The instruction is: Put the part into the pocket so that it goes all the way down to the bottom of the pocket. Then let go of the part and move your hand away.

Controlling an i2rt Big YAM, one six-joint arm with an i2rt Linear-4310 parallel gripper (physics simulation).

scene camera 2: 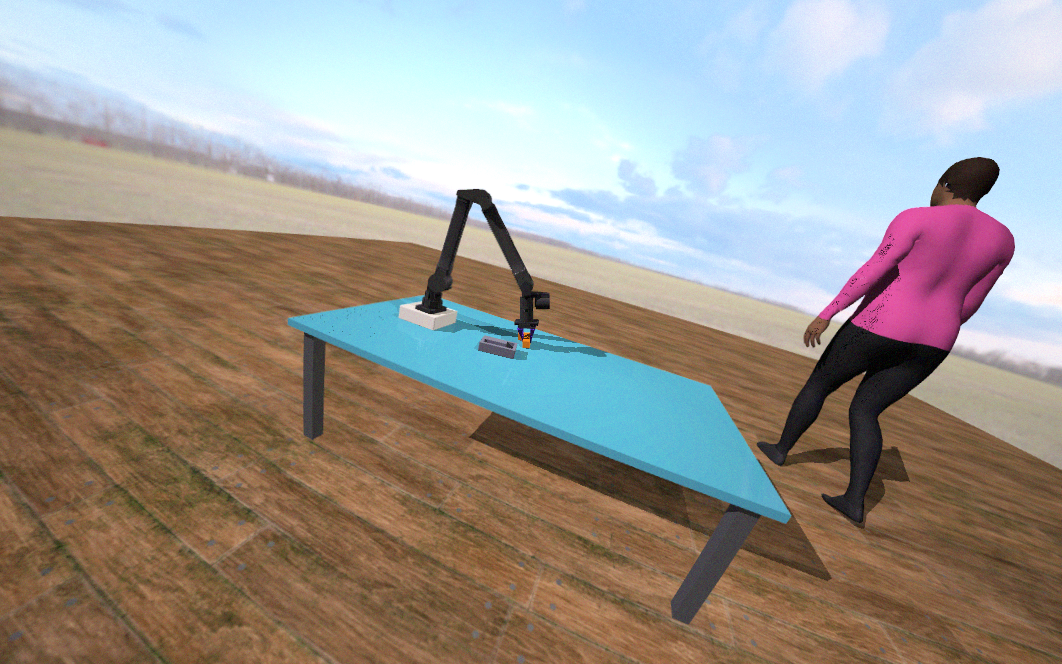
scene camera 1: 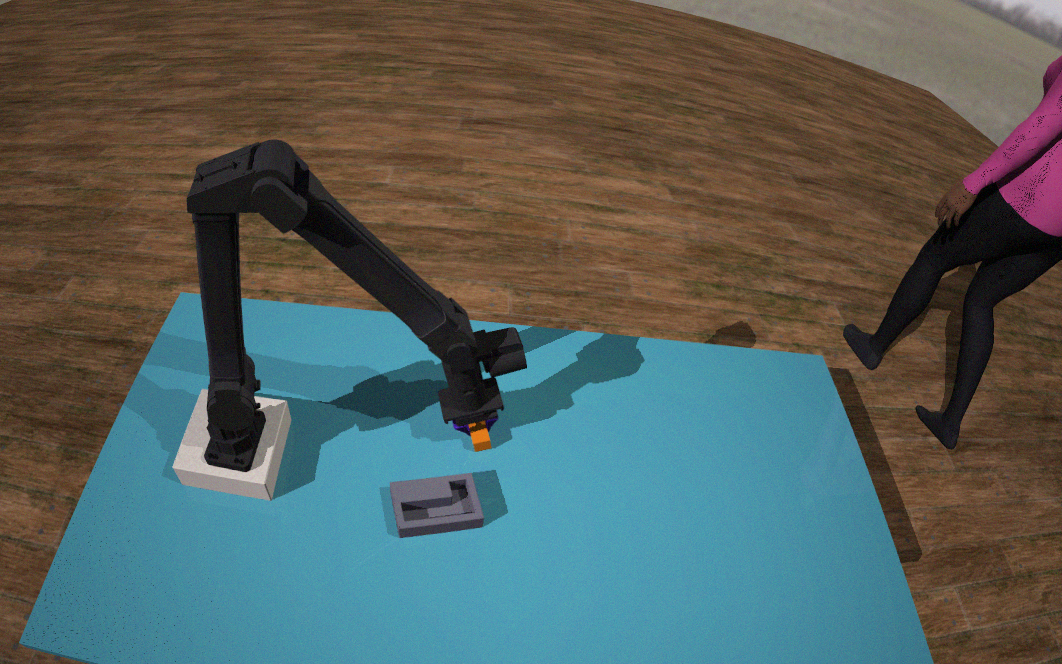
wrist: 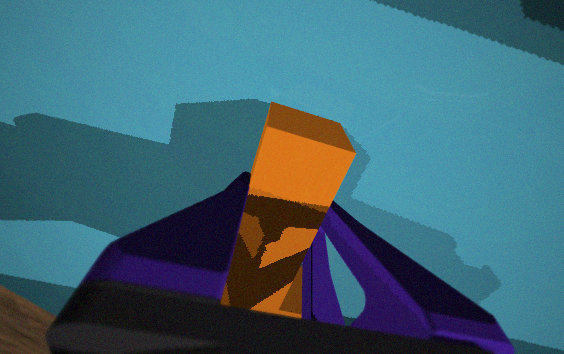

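Pixels of known places: gripper, fingertip midpoint: (scene camera 2: 526,342) (scene camera 1: 478,431) (wrist: 279,192); arm's base, link origin: (scene camera 2: 431,309) (scene camera 1: 236,440).
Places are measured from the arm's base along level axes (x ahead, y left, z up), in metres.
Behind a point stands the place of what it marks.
Observation:
The orange part (scene camera 1: 480,440) {y 0.092, x 0.425, z -0.024 m} (scene camera 2: 527,342) {y 0.091, x 0.433, z -0.028 m} (wrist: 302,165) {y 0.098, x 0.424, z -0.024 m} is between the purple fingers of my gripper (scene camera 1: 475,426) {y 0.126, x 0.421, z -0.043 m} (scene camera 2: 526,332) {y 0.126, x 0.421, z -0.043 m} (wrist: 279,192) {y 0.126, x 0.421, z -0.043 m}, which is shut on it. In the wrist view its long arm points away from the gripper, past the fingertips; its near end is partly hidden by the gripper body. I cannot tell exactly how far its underside is from the table. The grey block (scene camera 1: 426,490) {y -0.026, x 0.342, z -0.021 m} (scene camera 2: 496,351) {y -0.085, x 0.372, z -0.042 m} with the L-shaped pocket lies on the table, in front of the gripper and a little to the left in scene camera 1. The pocket is empty.
The blue table (scene camera 1: 665,508) {y -0.004, x 0.763, z -0.057 m} (scene camera 2: 587,399) {y -0.168, x 0.751, z -0.057 m} carries the arm's white base block (scene camera 1: 223,483) {y -0.077, x -0.008, z -0.024 m} (scene camera 2: 426,317) {y -0.076, x 0.035, z -0.012 m}, left of and behind the grey block in scene camera 1. A person in a pink top (scene camera 1: 1033,180) (scene camera 2: 931,274) stands on the floor beyond the table's right end.

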